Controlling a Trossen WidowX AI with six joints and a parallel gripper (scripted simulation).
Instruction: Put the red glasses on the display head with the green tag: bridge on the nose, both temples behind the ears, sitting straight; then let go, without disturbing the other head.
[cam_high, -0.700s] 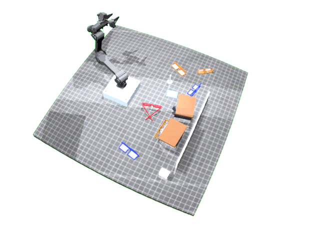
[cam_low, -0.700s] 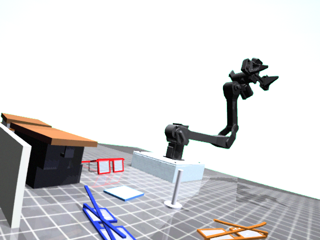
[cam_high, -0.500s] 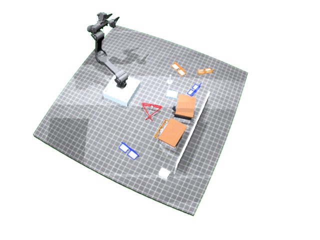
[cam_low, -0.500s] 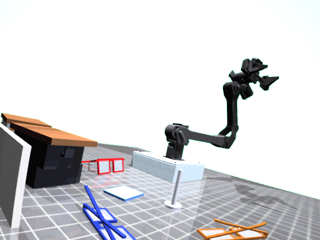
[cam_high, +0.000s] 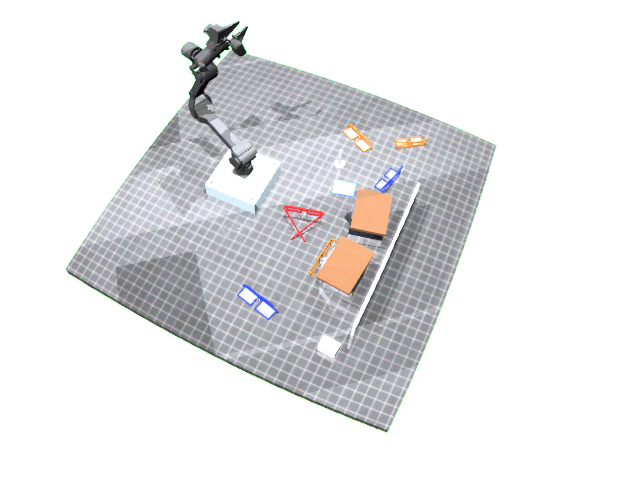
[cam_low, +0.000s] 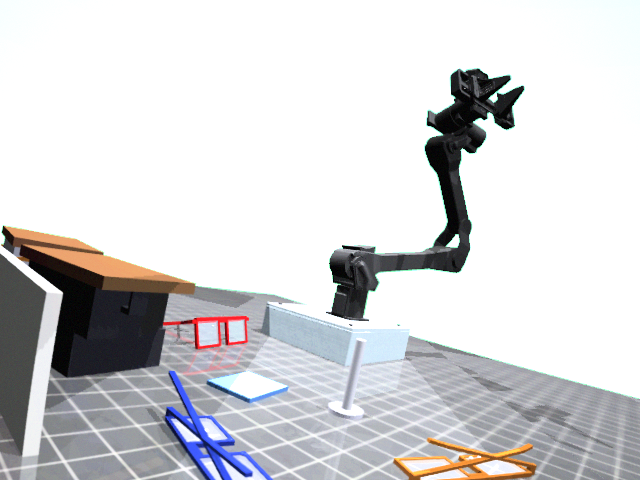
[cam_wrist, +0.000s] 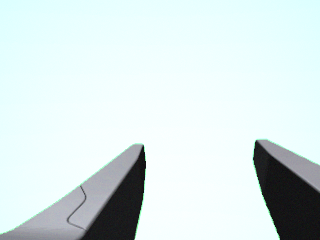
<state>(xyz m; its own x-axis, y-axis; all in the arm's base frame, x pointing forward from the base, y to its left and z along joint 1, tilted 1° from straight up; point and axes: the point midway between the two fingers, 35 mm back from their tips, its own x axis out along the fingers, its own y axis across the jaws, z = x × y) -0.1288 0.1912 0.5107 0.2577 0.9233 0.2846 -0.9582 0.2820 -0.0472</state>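
Right now my gripper tip is 56 cm above the white post, 39 cm short of it and 3 cm to the right of it. The rest, counted from my gripper tip: long white wall 73 cm ahead, 53 cm below, 27 cm to the right; then light blue plate 59 cm below, 46 cm ahead, 6 cm to the right; then white cube 71 cm ahead, 64 cm to the right, 56 cm below.
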